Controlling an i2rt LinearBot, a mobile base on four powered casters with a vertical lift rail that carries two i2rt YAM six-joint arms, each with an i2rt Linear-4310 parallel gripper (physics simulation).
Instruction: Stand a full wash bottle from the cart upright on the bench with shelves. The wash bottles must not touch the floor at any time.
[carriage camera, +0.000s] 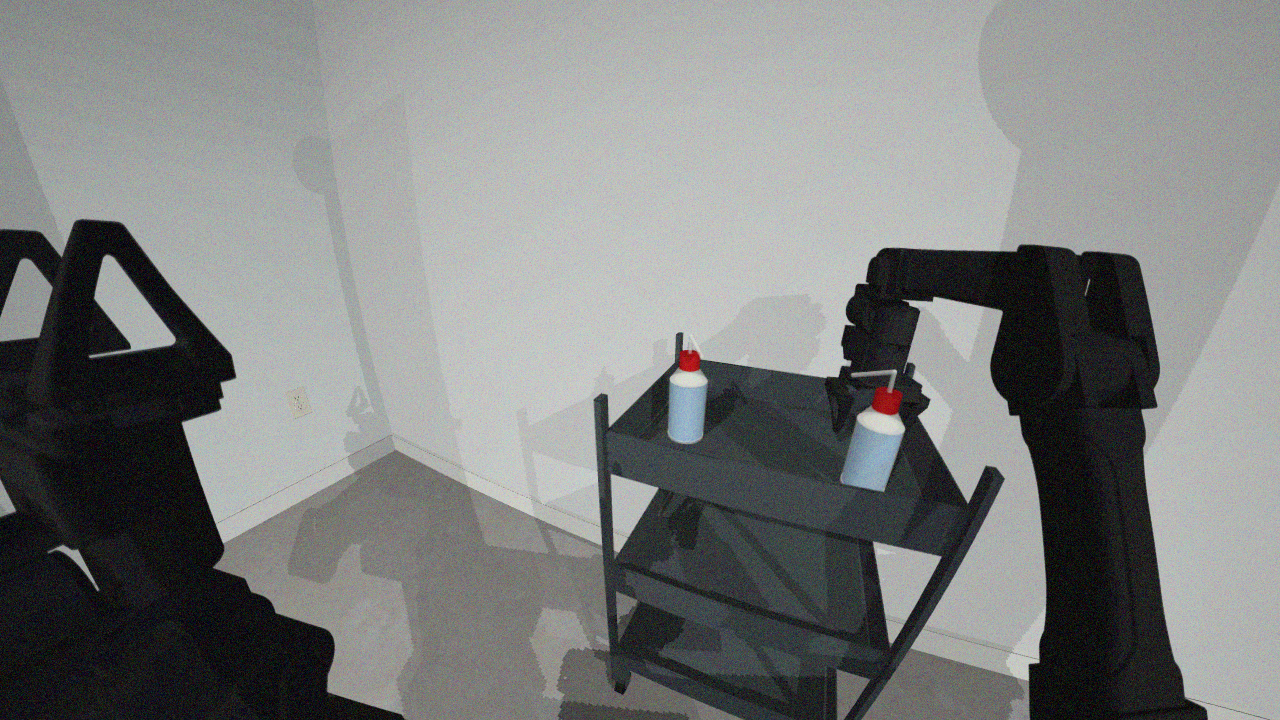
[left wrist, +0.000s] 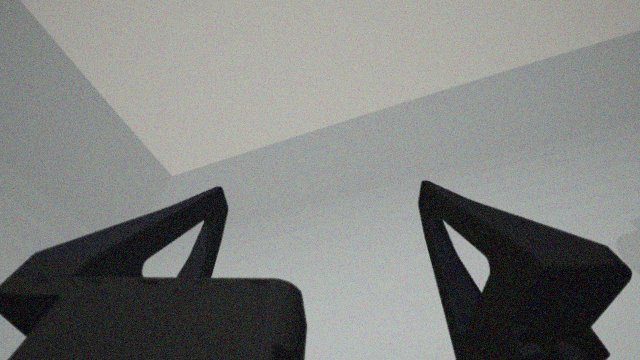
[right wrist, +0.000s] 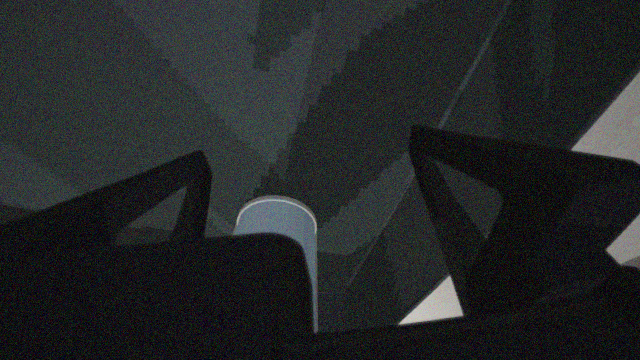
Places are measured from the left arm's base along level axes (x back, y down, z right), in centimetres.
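Pixels of known places: left gripper, fingertip midpoint: (carriage camera: 55, 225) (left wrist: 320, 194); right gripper, fingertip midpoint: (right wrist: 307, 149).
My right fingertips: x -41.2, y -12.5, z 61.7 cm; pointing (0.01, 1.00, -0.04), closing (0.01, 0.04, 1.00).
Ahead of a thing's pixels: the offset from my right fingertips to its top centre. Level surfaces: height alone.
Two wash bottles with red caps, white shoulders and blue bodies stand upright on the dark cart (carriage camera: 760, 490) (right wrist: 165, 105) in the carriage view. One wash bottle @(dx -2.7, dy -14.2, dz -28.0 cm) (carriage camera: 686, 411) is near the left end of the top tray. The other wash bottle @(dx +8.0, dy -14.2, dz -4.3 cm) (carriage camera: 870, 454) (right wrist: 277, 215) is near the right end. My right gripper (carriage camera: 873, 424) (right wrist: 307, 149) is open and empty, pointing down just behind the right bottle, which hides part of it. In the right wrist view, its housing covers much of that bottle. My left gripper (carriage camera: 60, 226) (left wrist: 320, 194) is open and empty, raised at the far left. The bench does not show.
The cart has two lower shelves and corner posts that rise above the top tray, including the front right post (carriage camera: 975, 492). Light walls (carriage camera: 626, 179) meet in a corner behind the cart, above the grey floor @(dy +69.5 cm) (carriage camera: 375, 510). My right arm stands right of the cart.
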